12 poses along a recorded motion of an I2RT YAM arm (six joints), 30 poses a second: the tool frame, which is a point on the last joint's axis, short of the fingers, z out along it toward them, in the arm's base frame.
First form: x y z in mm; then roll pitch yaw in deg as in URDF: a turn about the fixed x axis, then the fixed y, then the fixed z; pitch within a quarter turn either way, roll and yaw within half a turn.
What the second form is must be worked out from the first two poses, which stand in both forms.
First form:
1: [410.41 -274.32 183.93 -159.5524 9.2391 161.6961]
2: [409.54 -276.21 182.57 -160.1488 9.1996 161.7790]
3: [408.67 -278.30 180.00 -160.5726 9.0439 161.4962]
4: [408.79 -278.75 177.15 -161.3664 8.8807 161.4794]
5: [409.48 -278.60 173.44 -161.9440 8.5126 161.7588]
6: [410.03 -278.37 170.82 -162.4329 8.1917 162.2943]
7: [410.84 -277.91 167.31 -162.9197 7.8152 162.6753]
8: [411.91 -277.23 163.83 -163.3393 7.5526 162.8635]
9: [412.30 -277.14 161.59 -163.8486 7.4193 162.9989]
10: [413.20 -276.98 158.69 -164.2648 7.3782 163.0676]
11: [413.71 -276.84 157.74 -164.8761 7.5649 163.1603]
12: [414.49 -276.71 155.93 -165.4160 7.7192 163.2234]
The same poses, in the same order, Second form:
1: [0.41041 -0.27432 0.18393 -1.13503 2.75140 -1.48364]
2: [0.40954 -0.27621 0.18257 -1.12577 2.76109 -1.47194]
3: [0.40867 -0.27830 0.18000 -1.12446 2.76887 -1.47449]
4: [0.40879 -0.27875 0.17715 -1.11597 2.78252 -1.46469]
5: [0.40948 -0.27860 0.17344 -1.12091 2.79425 -1.46293]
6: [0.41003 -0.27837 0.17082 -1.12576 2.80425 -1.45691]
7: [0.41084 -0.27791 0.16731 -1.13364 2.81461 -1.45653]
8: [0.41191 -0.27723 0.16383 -1.13764 2.82310 -1.45605]
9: [0.41230 -0.27714 0.16159 -1.13298 2.83210 -1.44810]
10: [0.41320 -0.27698 0.15869 -1.12532 2.83896 -1.43867]
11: [0.41371 -0.27684 0.15774 -1.09996 2.84714 -1.41143]
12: [0.41449 -0.27671 0.15593 -1.07697 2.85428 -1.38704]
